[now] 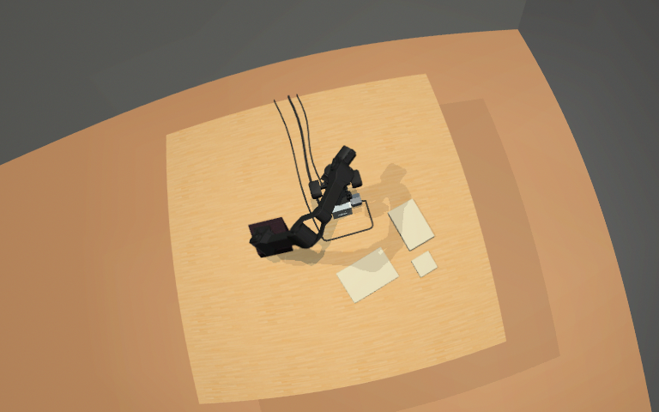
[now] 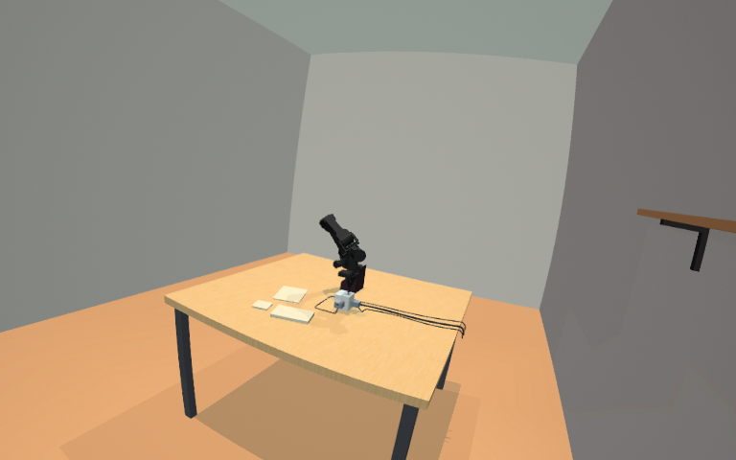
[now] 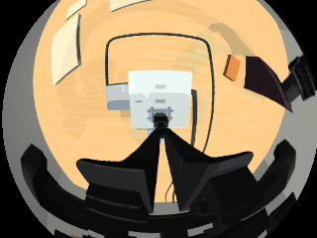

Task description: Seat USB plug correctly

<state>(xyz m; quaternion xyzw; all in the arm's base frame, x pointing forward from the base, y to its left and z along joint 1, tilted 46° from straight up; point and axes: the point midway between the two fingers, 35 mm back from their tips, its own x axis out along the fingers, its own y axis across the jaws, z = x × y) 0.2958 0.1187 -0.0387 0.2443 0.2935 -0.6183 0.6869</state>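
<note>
Now: the black USB plug 20 mm below my gripper tip. Also, from my gripper tip: orange block: 150 mm behind, 100 mm to the right, 110 mm below.
</note>
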